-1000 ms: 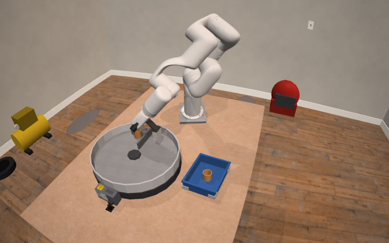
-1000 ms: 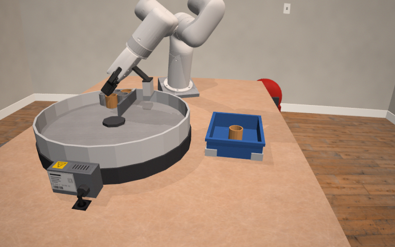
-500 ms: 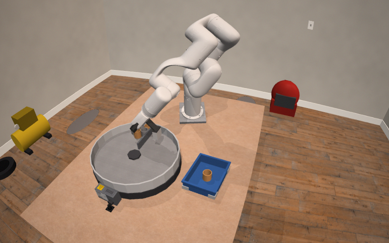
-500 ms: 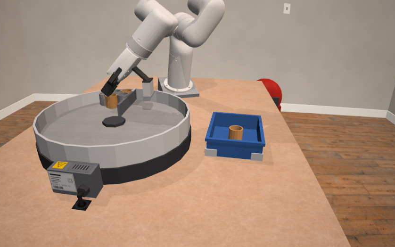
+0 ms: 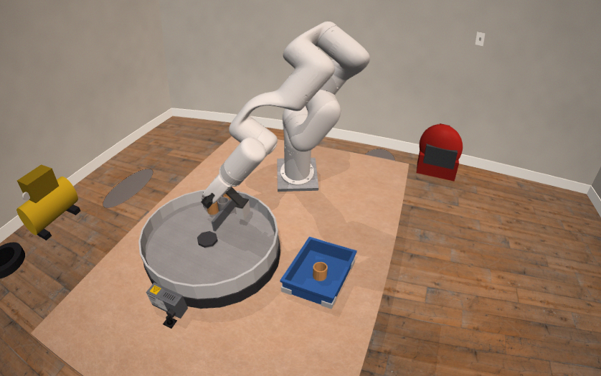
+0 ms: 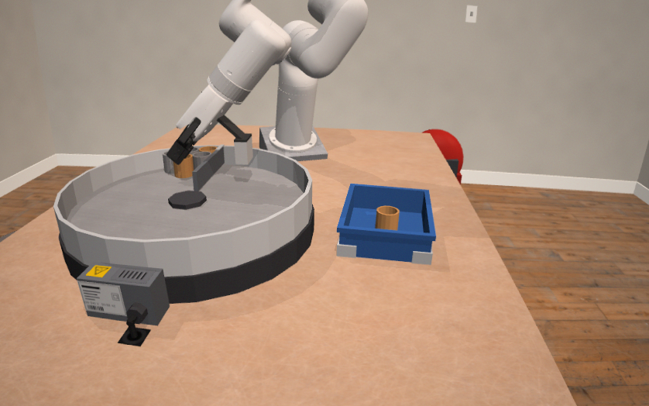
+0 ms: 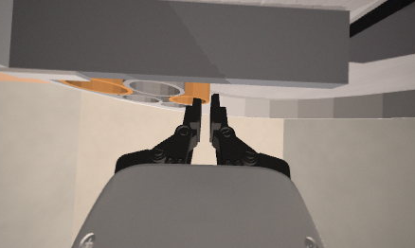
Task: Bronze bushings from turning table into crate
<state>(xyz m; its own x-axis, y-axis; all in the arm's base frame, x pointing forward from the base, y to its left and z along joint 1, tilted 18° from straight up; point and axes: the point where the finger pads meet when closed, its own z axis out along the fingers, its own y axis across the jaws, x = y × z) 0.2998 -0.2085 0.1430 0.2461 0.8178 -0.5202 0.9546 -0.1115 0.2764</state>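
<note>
The blue crate is 380 mm to the left of my hand, 110 mm ahead of it and 80 mm below it. Also, from my hand: turning table: 120 mm ahead, 60 mm below, 40 mm to the left.
</note>
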